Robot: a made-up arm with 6 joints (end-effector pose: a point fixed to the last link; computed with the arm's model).
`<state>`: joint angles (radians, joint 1 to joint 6).
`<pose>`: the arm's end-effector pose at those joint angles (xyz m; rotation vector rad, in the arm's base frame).
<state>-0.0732 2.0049 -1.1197 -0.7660 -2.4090 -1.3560</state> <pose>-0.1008 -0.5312 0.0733 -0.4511 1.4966 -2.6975</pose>
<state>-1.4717 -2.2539 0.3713 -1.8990 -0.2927 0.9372</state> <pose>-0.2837 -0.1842 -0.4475 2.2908 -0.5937 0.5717</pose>
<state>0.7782 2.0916 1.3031 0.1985 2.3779 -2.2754</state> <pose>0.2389 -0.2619 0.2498 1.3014 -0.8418 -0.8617</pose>
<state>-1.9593 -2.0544 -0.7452 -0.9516 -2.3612 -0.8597</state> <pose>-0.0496 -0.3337 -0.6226 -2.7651 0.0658 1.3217</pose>
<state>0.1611 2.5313 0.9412 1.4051 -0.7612 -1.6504</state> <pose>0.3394 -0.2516 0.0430 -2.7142 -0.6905 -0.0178</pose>
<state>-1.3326 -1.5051 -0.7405 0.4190 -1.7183 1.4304</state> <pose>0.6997 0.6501 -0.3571 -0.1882 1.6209 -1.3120</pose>
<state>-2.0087 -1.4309 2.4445 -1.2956 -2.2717 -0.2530</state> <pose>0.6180 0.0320 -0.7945 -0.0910 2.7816 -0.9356</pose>
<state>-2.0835 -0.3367 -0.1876 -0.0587 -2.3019 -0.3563</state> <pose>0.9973 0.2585 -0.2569 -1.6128 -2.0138 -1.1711</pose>
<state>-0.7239 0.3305 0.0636 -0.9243 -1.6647 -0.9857</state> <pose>0.9714 -0.1359 0.0888 -2.0663 -0.3222 -1.3640</pose>
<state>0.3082 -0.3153 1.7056 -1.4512 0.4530 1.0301</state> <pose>0.9107 0.3553 -0.0465 -0.6962 2.0464 -0.9912</pose>
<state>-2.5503 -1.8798 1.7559 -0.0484 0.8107 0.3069</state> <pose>0.0126 -0.1642 0.0956 0.9681 -0.8703 -1.0917</pose>
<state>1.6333 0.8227 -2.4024 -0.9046 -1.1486 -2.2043</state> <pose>0.6481 -0.3312 -0.4881 1.7122 0.9130 -2.1981</pose>
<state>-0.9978 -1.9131 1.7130 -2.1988 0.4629 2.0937</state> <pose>0.3776 0.2715 -0.7200 1.2279 -1.2260 2.6184</pose>
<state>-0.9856 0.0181 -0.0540 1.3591 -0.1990 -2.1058</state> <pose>0.3742 0.4494 -0.0641 -0.0919 2.6161 -1.0246</pose>
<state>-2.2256 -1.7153 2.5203 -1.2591 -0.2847 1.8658</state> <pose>0.5633 -0.5550 -0.6183 -2.0648 -1.3679 -1.0352</pose>
